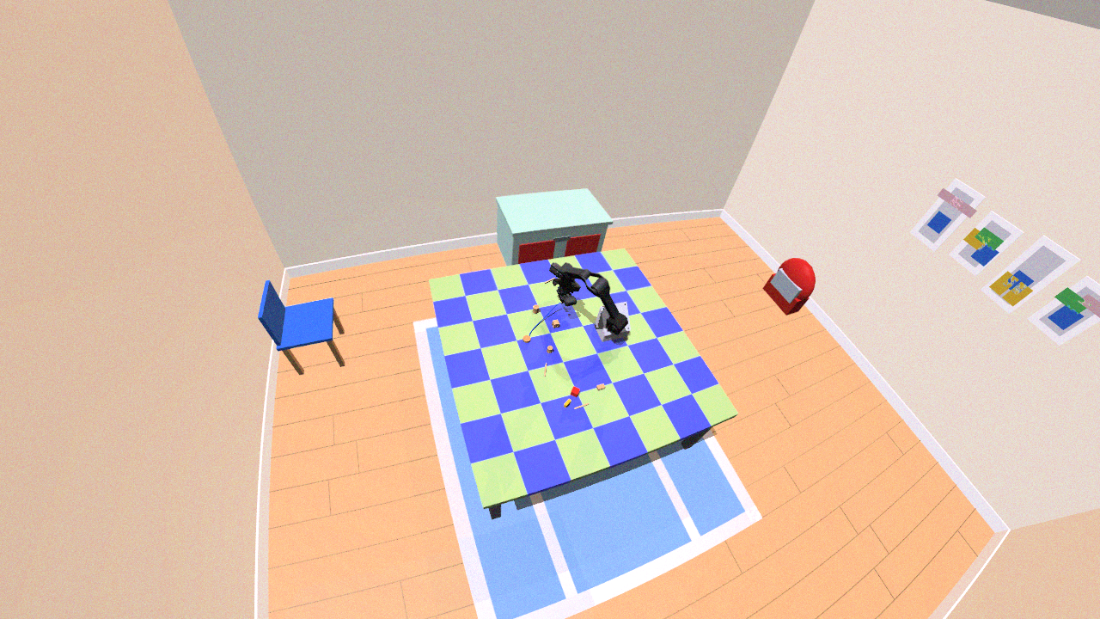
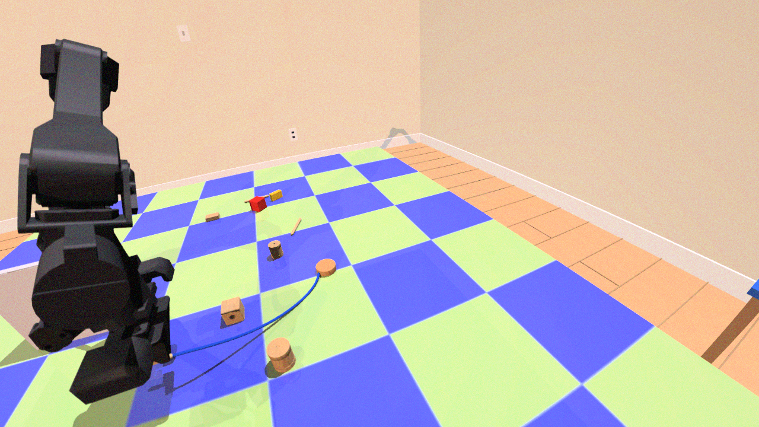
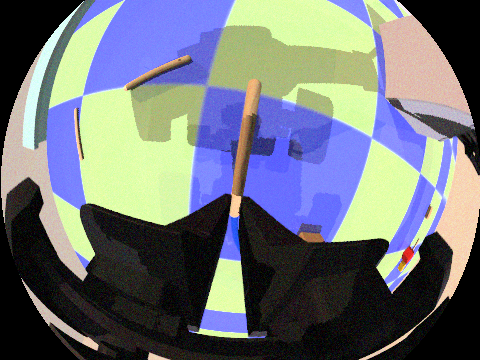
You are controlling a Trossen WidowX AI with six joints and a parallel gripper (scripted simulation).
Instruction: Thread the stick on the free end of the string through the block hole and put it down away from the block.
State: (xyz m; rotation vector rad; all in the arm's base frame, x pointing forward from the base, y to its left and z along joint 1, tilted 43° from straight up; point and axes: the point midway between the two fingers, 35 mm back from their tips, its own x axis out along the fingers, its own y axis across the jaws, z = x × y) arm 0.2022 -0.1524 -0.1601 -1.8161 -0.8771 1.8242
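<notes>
The wooden cylinder is 14 cm ahead of my gripper tip, 4 cm below it and 1 cm to the right of it. The rest, counted from my gripper tip: wooden block 11 cm to the left, 6 cm ahead, 4 cm below; red block 52 cm to the left, 8 cm ahead, 4 cm below; round wooden button 23 cm ahead, 17 cm to the left, 5 cm below.
</notes>
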